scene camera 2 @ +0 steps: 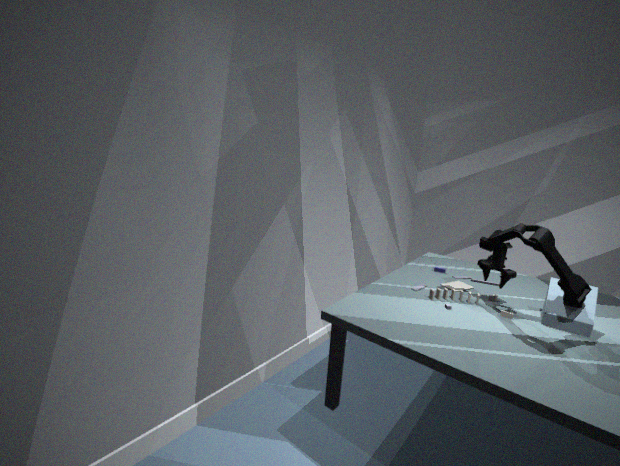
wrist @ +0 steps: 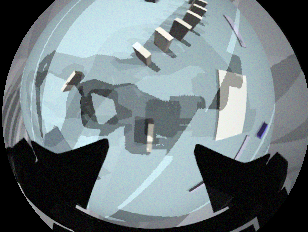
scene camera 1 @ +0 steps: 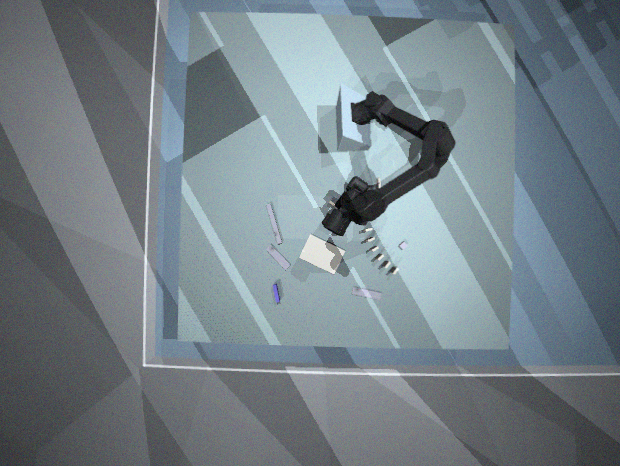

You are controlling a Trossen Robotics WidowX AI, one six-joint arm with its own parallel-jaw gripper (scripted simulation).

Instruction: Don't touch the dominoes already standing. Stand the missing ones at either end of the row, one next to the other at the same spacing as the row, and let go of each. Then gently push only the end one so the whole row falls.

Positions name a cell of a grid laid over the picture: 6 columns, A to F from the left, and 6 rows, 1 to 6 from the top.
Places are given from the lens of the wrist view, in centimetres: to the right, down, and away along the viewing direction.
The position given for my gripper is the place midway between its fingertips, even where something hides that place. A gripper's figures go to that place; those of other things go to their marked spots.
my gripper (wrist: C4): 0, 3, 10
card (wrist: E3): 16, -6, 16
